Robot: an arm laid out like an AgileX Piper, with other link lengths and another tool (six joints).
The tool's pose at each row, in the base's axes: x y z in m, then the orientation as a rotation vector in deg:
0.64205 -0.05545 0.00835 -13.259 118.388 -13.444
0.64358 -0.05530 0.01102 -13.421 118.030 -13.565
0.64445 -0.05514 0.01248 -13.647 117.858 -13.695
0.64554 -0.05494 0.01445 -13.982 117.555 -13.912
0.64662 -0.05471 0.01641 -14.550 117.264 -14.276
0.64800 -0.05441 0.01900 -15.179 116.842 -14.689
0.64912 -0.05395 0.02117 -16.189 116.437 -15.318
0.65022 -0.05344 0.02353 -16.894 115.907 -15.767
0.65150 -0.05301 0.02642 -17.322 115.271 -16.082
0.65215 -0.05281 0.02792 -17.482 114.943 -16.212
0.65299 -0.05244 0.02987 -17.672 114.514 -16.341
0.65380 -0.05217 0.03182 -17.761 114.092 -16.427
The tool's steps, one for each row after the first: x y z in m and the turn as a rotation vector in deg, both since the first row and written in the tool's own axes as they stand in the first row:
-0.00301 -0.00066 0.00005 0.068 -0.338 -0.172
-0.00469 -0.00094 0.00010 0.089 -0.492 -0.391
-0.00692 -0.00134 0.00009 0.143 -0.763 -0.728
-0.00914 -0.00170 0.00008 0.200 -1.002 -1.294
-0.01205 -0.00218 0.00003 0.284 -1.361 -1.928
-0.01452 -0.00238 -0.00007 0.355 -1.668 -2.929
-0.01716 -0.00258 -0.00027 0.447 -2.120 -3.640
-0.02031 -0.00301 -0.00057 0.578 -2.694 -4.100
-0.02193 -0.00325 -0.00073 0.649 -2.995 -4.280
-0.02406 -0.00346 -0.00096 0.721 -3.395 -4.486
-0.02615 -0.00377 -0.00120 0.805 -3.796 -4.600

